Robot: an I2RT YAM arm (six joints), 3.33 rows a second.
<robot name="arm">
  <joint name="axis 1" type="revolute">
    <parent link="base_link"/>
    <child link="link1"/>
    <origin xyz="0 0 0.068"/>
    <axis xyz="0 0 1"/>
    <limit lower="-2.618" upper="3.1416"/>
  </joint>
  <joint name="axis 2" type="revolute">
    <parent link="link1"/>
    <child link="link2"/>
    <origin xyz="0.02 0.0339 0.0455"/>
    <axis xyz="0 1 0"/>
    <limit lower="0" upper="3.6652"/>
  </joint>
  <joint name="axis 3" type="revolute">
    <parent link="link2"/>
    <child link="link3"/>
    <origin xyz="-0.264 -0.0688 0"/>
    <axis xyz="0 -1 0"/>
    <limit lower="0" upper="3.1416"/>
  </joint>
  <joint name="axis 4" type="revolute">
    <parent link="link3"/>
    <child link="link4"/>
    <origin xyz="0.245 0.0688 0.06"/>
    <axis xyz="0 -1 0"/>
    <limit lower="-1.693" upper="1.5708"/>
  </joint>
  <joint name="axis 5" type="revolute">
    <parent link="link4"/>
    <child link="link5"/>
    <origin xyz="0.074 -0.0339 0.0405"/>
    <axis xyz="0 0 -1"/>
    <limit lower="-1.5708" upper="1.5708"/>
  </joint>
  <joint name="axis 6" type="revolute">
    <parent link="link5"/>
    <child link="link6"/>
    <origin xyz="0.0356 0 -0.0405"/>
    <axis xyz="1 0 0"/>
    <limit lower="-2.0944" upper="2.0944"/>
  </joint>
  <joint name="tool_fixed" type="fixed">
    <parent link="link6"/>
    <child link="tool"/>
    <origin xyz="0 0 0" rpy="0 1.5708 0"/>
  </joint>
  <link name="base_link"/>
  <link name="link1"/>
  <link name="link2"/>
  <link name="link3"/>
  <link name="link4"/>
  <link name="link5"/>
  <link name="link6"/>
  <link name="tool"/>
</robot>
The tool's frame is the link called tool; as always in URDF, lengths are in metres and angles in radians.
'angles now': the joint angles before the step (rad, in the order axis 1, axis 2, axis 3, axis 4, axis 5, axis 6). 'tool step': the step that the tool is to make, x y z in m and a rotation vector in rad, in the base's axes. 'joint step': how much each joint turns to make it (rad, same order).
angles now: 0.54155, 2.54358, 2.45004, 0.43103, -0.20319, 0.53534
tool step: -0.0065, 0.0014, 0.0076, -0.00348, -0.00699, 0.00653
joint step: 0.00771, -0.02988, -0.02642, -0.00066, -0.00109, -0.00676
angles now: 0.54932, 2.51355, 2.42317, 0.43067, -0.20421, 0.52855
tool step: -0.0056, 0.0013, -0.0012, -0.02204, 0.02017, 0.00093
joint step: 0.00713, -0.03736, -0.06100, -0.00709, 0.00327, -0.00992
